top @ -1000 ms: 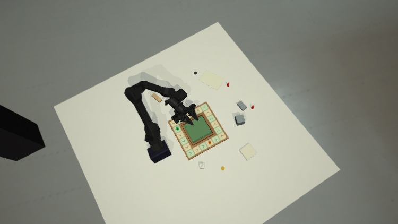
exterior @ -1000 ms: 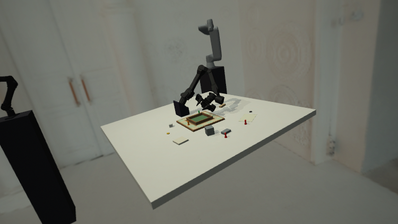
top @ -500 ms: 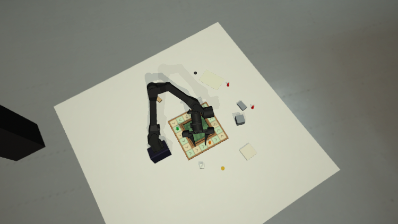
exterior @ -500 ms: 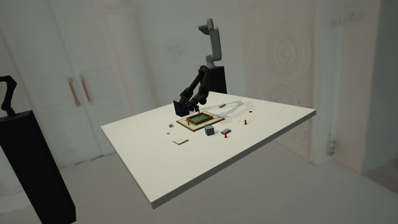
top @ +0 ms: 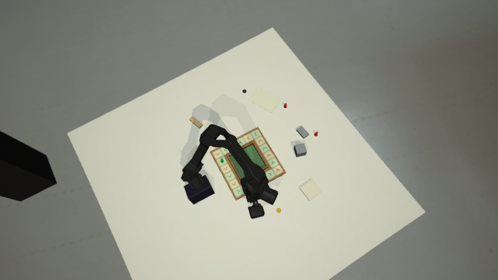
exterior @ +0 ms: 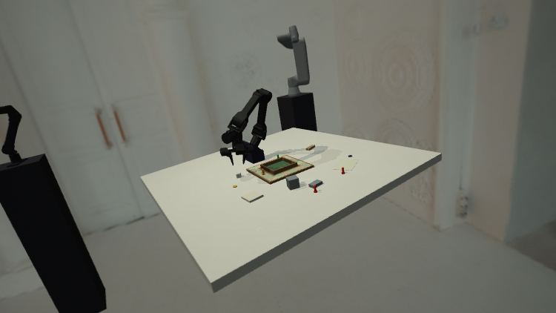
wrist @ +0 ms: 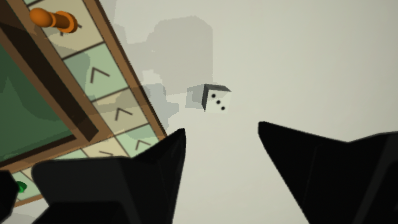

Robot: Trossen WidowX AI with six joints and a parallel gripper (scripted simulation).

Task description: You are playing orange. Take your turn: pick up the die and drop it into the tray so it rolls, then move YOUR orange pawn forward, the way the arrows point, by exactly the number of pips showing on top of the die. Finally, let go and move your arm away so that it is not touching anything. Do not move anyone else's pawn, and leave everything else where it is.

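Right now the white die is 1 cm to the right of my gripper tip and 6 cm below it. Round my gripper tip: yellow disc 10 cm ahead, 8 cm to the right, 7 cm below; orange pawn 12 cm ahead, 9 cm to the left, 5 cm below; green tray 9 cm ahead, 20 cm to the left, 7 cm below.
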